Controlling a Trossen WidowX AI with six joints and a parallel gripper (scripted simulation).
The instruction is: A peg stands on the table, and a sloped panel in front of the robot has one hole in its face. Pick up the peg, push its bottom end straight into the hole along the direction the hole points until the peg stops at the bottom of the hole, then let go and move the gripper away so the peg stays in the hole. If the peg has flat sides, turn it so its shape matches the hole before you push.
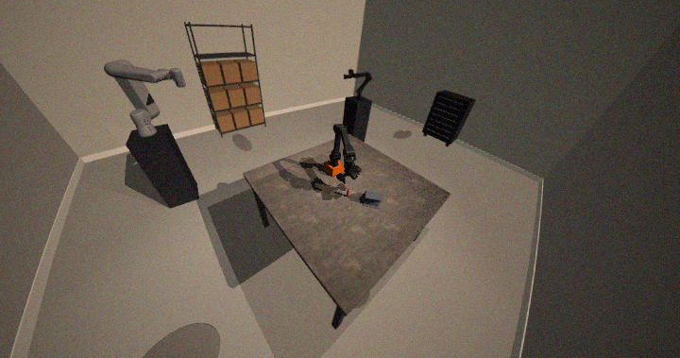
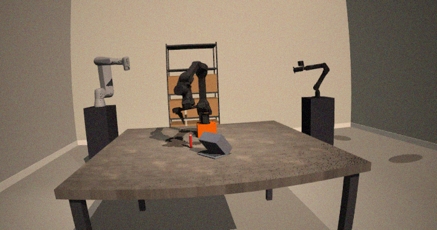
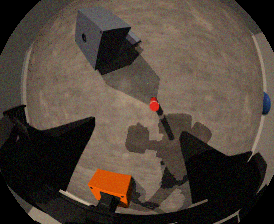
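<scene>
My gripper tip is 8 cm above the red round peg, 1 cm to the left of it and 1 cm short of it. From my gripper tip the other things lie so: grey sloped panel 15 cm ahead, 12 cm to the left, 8 cm below.
</scene>
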